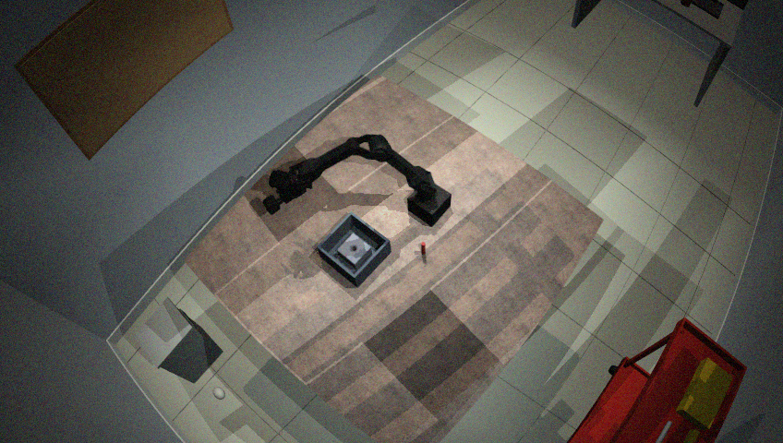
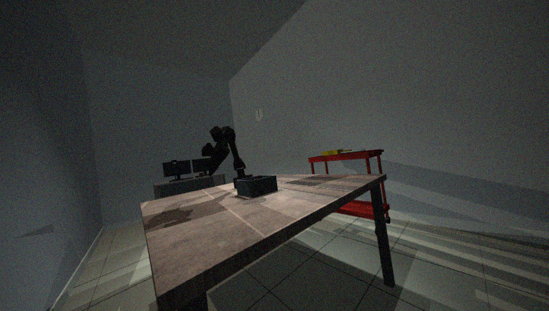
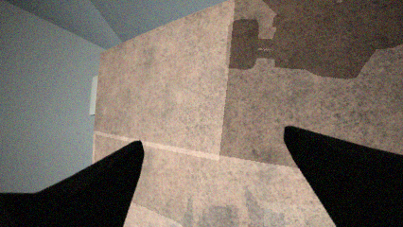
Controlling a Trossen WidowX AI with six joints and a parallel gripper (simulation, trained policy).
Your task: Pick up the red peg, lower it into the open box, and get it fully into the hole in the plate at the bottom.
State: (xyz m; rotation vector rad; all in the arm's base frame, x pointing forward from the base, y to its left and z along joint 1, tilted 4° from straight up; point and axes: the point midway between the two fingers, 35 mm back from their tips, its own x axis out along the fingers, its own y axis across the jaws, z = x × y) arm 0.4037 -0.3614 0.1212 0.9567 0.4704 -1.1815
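Now: the red peg 25 cm behind my gripper tip, 50 cm to the left of it and 14 cm below it. Also, from my gripper tip: dark box 9 cm behind, 30 cm to the left, 16 cm below; grey plate 9 cm behind, 30 cm to the left, 14 cm below.
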